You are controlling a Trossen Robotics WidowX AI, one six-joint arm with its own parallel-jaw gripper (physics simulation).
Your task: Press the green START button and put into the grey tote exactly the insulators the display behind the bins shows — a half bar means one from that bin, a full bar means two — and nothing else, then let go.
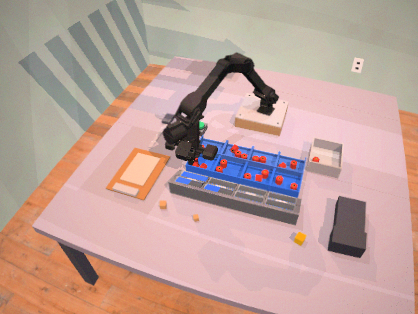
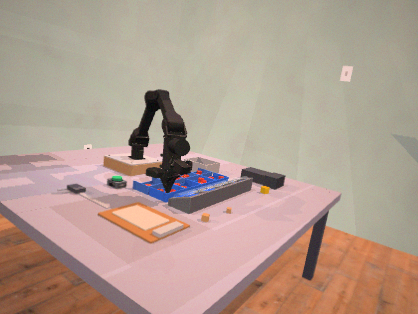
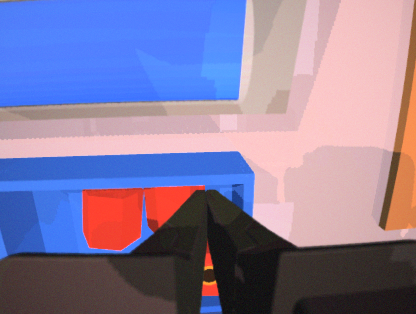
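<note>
My gripper [image 1: 192, 161] [image 2: 168, 191] [image 3: 205, 199] is shut and empty, pointing down over the left end of the blue bins [image 1: 225, 176] [image 2: 152, 194] [image 3: 120, 167]. Two red insulators [image 3: 112, 217] [image 3: 172, 205] lie side by side in the front left bin; another red insulator [image 3: 209, 287] is partly hidden by the fingers, its bin unclear. The grey tote [image 1: 325, 170] [image 2: 210, 163] holds one red insulator [image 1: 316, 160]. The START button [image 1: 202, 125] [image 2: 117, 178] is green. The display [image 1: 235, 199] [image 2: 225, 196] shows blue bars at its left; their exact lengths are partly unclear.
An orange-edged board [image 1: 154, 177] [image 2: 127, 225] [image 3: 402, 165] lies left of the bins. Two small orange cubes [image 1: 163, 204] [image 1: 195, 217], a yellow cube [image 1: 300, 238] [image 2: 265, 190] and a dark block [image 1: 347, 225] [image 2: 262, 177] stand on the table.
</note>
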